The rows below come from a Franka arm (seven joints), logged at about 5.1 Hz.
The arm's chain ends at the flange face. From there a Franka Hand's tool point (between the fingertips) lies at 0.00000 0.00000 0.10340 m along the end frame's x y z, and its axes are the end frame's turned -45 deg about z.
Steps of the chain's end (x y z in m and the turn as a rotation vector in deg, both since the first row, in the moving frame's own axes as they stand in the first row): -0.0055 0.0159 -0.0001 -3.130 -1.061 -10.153; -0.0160 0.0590 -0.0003 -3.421 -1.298 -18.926
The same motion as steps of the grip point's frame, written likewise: -0.0202 0.0105 -0.0003 -1.463 -2.963 -10.153; -0.0585 0.0340 -0.0005 -1.501 -3.337 -18.926
